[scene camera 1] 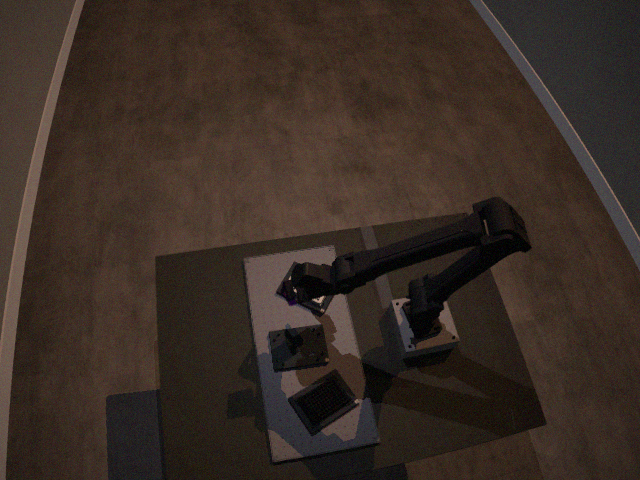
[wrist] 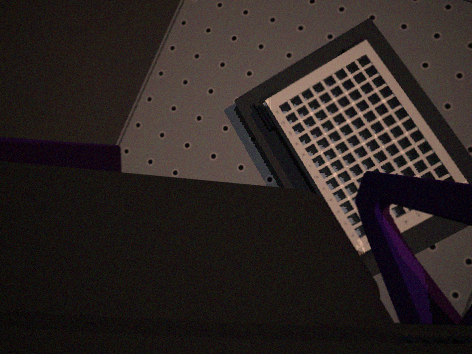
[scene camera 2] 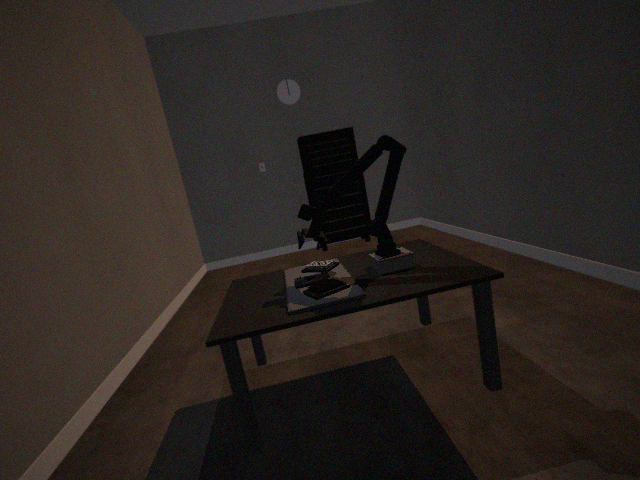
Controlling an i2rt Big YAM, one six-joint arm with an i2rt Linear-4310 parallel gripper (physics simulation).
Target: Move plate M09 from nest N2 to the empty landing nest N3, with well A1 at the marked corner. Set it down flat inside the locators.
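Note:
A pale plate with a grid of wells (scene camera 1: 319,300) (scene camera 2: 321,265) (wrist: 350,130) sits in a dark nest (wrist: 310,64) at the far end of the board. A dark plate (scene camera 1: 324,400) (scene camera 2: 326,287) sits in the near-end nest (scene camera 1: 311,428). The middle nest (scene camera 1: 310,356) (scene camera 2: 305,281) holds no plate, and shadow falls on it. Labels are unreadable, so I cannot tell which plate is M09. My gripper (scene camera 1: 290,293) (scene camera 2: 312,245) (wrist: 245,175) is open and empty, above the far nest. In the wrist view its right finger covers part of the pale plate's lower end.
The perforated light board (scene camera 1: 261,289) (scene camera 2: 294,304) (wrist: 200,80) lies on the dark table (scene camera 1: 201,320) (scene camera 2: 242,310). The arm's pale base block (scene camera 1: 431,347) (scene camera 2: 395,264) stands to the right of the board. A dark slatted object (scene camera 2: 330,170) stands behind the table.

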